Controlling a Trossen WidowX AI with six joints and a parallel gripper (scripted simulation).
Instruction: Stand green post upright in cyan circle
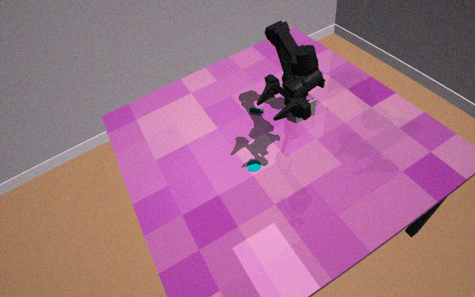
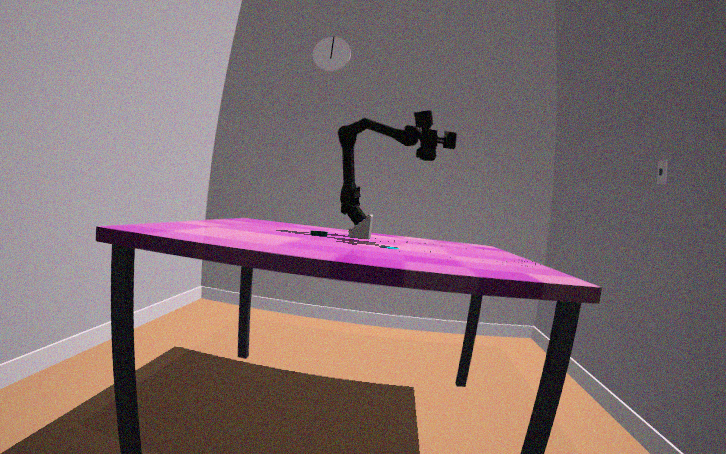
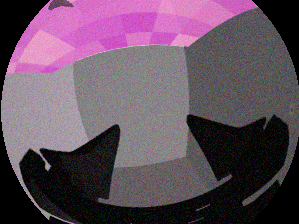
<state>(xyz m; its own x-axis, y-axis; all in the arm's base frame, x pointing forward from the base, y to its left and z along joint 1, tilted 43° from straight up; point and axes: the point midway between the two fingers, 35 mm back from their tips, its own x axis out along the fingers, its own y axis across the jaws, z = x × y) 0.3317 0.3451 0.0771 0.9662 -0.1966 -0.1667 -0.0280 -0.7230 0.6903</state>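
Right now the green post is 19 cm behind my gripper tip, 35 cm to the right of it and 38 cm below it. The rest, counted from my gripper tip: cyan circle: 1 cm ahead, 11 cm to the right, 38 cm below.
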